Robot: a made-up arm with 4 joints.
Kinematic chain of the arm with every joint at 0, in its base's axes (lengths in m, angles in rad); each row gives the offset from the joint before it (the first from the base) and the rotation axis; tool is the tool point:
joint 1: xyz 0 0 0.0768 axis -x
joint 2: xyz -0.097 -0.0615 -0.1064 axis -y
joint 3: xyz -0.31 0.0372 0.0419 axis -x
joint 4: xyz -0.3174 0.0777 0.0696 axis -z
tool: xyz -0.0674 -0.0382 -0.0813
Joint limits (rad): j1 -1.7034..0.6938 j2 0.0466..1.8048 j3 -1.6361..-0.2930 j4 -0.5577..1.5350
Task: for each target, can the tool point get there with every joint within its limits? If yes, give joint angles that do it. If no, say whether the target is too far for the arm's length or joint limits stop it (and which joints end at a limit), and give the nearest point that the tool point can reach.
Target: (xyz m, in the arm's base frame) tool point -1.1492 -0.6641 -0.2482
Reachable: no: too far | nearest point -0.7272 -0.3001 -0.2546 | short by 0.557 m
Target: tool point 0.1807 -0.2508 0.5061
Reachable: no: joint limits stop it (at a limit: joint 1, joint 2, joint 4) | nearest point -0.7692 0.0168 0.1844 | short by 1.038 m
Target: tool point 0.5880 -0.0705 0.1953
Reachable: no: joint limits stop it (at a limit: joint 1, joint 2, joint 3, joint 4) | nearest point 0.0245 -0.4953 -0.5003 | short by 0.991 m
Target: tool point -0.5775 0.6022 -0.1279
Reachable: yes | joints -1.2427 1.0053 -1.4132 0.5827
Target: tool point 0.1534 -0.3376 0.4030
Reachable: no: joint limits stop it (at a limit: joint 1, joint 2, joint 3, joint 4) | nearest point 0.0245 -0.4953 -0.5003 | short by 0.926 m
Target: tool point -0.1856 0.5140 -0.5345
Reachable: yes | joints -0.6261 1.6594 -1.0019 1.3480
